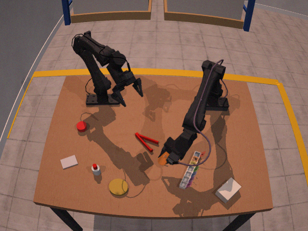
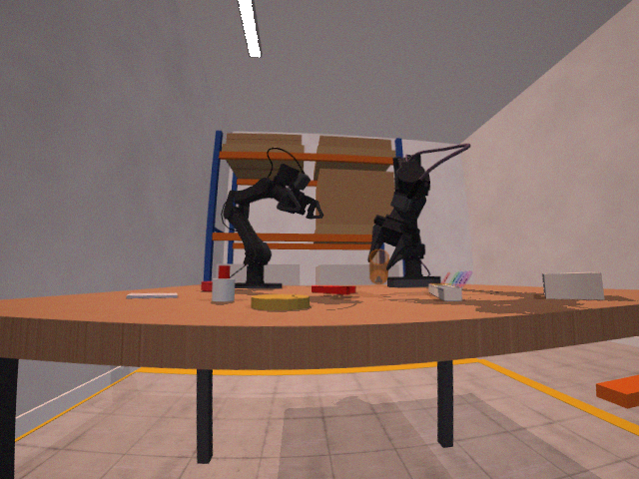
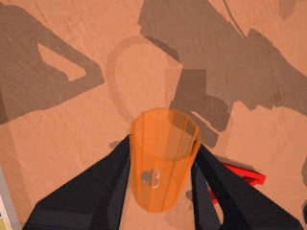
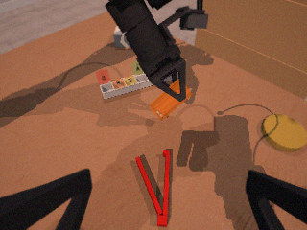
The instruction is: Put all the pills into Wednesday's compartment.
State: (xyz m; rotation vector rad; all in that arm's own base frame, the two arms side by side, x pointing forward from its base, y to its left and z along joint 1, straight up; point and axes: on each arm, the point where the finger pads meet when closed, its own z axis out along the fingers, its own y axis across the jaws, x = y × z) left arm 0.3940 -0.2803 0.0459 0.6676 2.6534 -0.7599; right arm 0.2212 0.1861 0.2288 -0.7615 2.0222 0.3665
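Right now the orange vial is 3 cm behind my left hand, 2 cm below it and 1 cm to the left of it. Also, from my left hand: white box: 32 cm to the left, 14 cm ahead, 5 cm below; then yellow disc: 20 cm to the right, 13 cm ahead, 6 cm below; then red-capped bottle: 31 cm to the right, 6 cm ahead, 4 cm below.
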